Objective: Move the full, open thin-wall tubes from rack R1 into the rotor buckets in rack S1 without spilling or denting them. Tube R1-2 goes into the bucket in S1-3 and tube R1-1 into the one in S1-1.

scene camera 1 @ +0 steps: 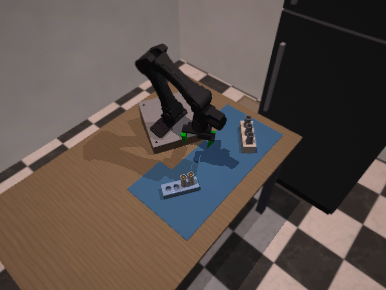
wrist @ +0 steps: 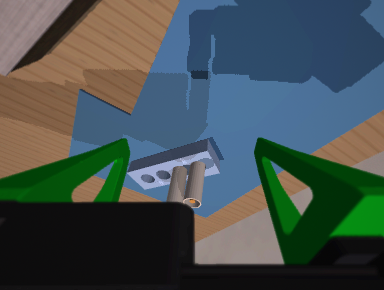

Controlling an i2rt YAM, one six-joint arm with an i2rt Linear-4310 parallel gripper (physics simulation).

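Places are measured from the arm's base along level axes (x ahead, y left, z up), in centimetres.
Pixels of known places: gripper, fingertip midpoint: (scene camera 1: 196,145) (wrist: 192,145); arm's base, origin of the base link: (scene camera 1: 168,120).
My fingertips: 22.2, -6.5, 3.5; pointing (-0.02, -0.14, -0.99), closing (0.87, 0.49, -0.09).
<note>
For each thing: its middle in the pictures, then the offset to it from my fingertips, as dx, dy, dz. Level surfaces: height alone.
- pale blue-grey rack, body centre: (wrist: 172,166) (scene camera 1: 180,187) +3.6, -15.7, -10.8
- tube, body centre: (wrist: 178,182) (scene camera 1: 183,182) +4.7, -14.5, -7.2
- beige rack, body centre: (scene camera 1: 247,136) +10.7, +26.9, -9.9
- blue mat, its level: dz -12.2
- wooden table, its level: dz -12.5
Two thin upright tubes with orange inside stand side by side in a pale blue-grey rack (scene camera 1: 181,193) (wrist: 172,152): one tube (scene camera 1: 183,181) (wrist: 176,184) beside empty holes, the other (scene camera 1: 191,178) (wrist: 195,181) nearer the rack's right end. In the wrist view the first tube's mouth is hidden by the gripper body. A beige rack (scene camera 1: 248,148) at the right of the mat holds dark buckets (scene camera 1: 250,138) in a row; it does not show in the wrist view. My gripper (scene camera 1: 197,143) (wrist: 192,145) is open and empty, high above the mat, away from both racks. Rack labels are unreadable.
Both racks stand on a blue mat (scene camera 1: 215,182) (wrist: 250,107) on the wooden table (scene camera 1: 75,200). The arm's grey base plate (scene camera 1: 150,117) is behind the mat. A black fridge (scene camera 1: 330,110) stands beyond the table's right end.
</note>
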